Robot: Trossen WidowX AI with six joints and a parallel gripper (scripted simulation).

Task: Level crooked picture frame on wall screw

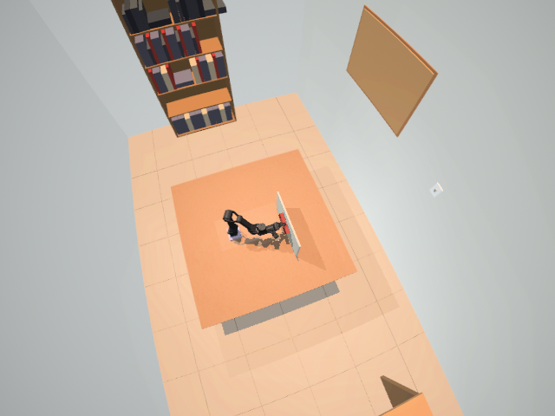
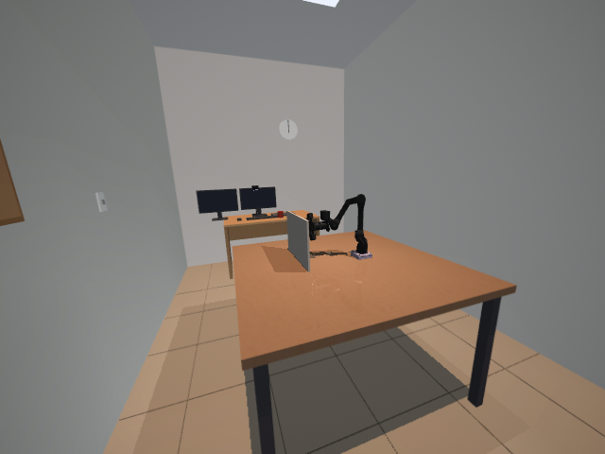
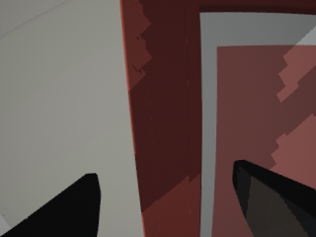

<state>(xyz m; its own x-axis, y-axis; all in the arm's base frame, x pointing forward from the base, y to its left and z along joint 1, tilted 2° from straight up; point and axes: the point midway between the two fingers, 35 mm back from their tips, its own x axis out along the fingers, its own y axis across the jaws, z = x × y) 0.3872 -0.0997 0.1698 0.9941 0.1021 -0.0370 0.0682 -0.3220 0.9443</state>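
The red picture frame is 20 mm to the left of my gripper tip and 50 mm below it. Also, from my gripper tip: grey wall panel: 20 mm ahead, 10 mm to the left, 60 mm below.
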